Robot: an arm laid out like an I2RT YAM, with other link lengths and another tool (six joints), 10 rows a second.
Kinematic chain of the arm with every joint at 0, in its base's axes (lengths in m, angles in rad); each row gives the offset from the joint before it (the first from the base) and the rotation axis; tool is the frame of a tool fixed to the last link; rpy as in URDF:
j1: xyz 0 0 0.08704 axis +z
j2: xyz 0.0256 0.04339 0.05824 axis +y
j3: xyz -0.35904 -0.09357 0 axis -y
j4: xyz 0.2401 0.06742 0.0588 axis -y
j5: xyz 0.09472 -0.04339 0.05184 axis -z
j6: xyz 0.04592 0 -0.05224 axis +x
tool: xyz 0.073 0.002 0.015 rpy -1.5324 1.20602 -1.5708
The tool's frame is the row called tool.
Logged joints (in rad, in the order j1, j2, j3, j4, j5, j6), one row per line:
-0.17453, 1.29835, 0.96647, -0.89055, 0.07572, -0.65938
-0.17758, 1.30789, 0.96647, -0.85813, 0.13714, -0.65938
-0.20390, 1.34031, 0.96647, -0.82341, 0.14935, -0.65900
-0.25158, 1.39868, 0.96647, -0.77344, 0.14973, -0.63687
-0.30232, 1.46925, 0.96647, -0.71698, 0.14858, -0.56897
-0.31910, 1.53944, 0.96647, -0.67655, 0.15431, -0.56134
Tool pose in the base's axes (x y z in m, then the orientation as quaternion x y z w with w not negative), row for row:
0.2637, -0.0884, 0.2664, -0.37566, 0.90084, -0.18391, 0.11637
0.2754, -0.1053, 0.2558, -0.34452, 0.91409, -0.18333, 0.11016
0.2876, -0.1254, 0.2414, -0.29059, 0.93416, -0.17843, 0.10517
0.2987, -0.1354, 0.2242, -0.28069, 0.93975, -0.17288, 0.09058
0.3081, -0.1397, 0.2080, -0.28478, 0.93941, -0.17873, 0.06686
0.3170, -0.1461, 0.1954, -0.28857, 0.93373, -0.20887, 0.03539
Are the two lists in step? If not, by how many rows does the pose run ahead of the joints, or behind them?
The pose runs 2 rows ahead of the joints: the pose in row i belongs to the joints in row i + 2.
